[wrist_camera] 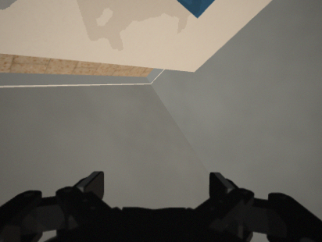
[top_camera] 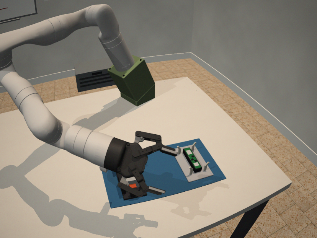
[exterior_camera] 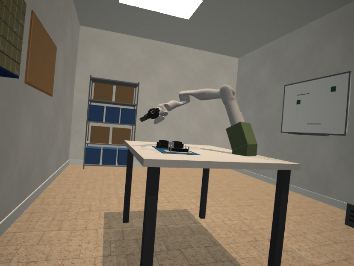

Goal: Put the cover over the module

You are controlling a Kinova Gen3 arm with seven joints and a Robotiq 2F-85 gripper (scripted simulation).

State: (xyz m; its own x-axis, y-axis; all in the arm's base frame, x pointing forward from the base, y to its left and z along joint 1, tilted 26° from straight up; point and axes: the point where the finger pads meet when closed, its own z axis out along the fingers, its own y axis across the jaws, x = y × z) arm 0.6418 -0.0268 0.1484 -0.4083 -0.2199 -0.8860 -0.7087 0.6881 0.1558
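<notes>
The grey cover is 200 mm behind my hand, 50 mm to the right of it and 180 mm below it.
</notes>
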